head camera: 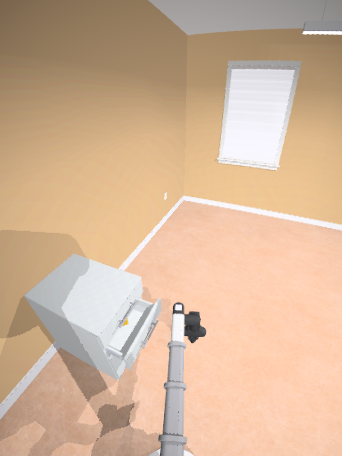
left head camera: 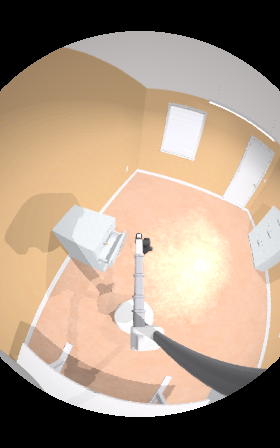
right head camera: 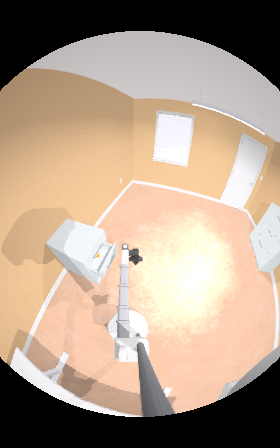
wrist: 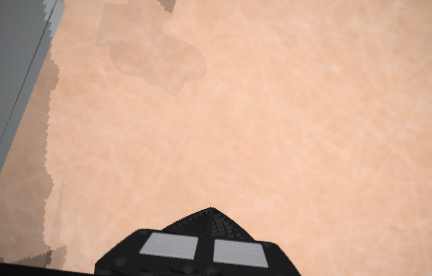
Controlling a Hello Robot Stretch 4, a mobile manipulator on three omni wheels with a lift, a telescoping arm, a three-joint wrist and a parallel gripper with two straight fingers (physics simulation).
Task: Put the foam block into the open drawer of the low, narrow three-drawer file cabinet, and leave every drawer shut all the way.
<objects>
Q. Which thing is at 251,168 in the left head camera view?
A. A white door.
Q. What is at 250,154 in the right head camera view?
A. A white door.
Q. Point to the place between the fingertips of my gripper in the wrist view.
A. At 210,227
</objects>
